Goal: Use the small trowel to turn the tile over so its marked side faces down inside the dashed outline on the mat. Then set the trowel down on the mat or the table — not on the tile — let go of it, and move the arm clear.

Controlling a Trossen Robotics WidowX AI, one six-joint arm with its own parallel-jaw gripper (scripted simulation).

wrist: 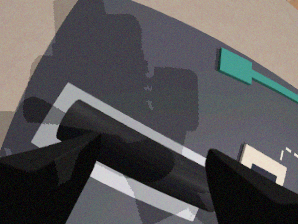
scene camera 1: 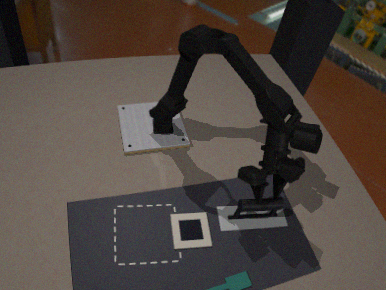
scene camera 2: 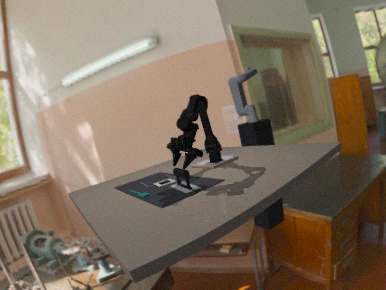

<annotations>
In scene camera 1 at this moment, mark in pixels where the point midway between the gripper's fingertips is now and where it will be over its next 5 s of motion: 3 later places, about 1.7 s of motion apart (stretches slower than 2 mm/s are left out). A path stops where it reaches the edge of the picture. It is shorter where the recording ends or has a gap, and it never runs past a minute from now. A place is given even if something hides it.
The gripper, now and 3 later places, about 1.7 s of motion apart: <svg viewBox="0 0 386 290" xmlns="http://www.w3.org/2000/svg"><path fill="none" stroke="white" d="M267 201L255 200L255 212L248 227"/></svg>
</annotations>
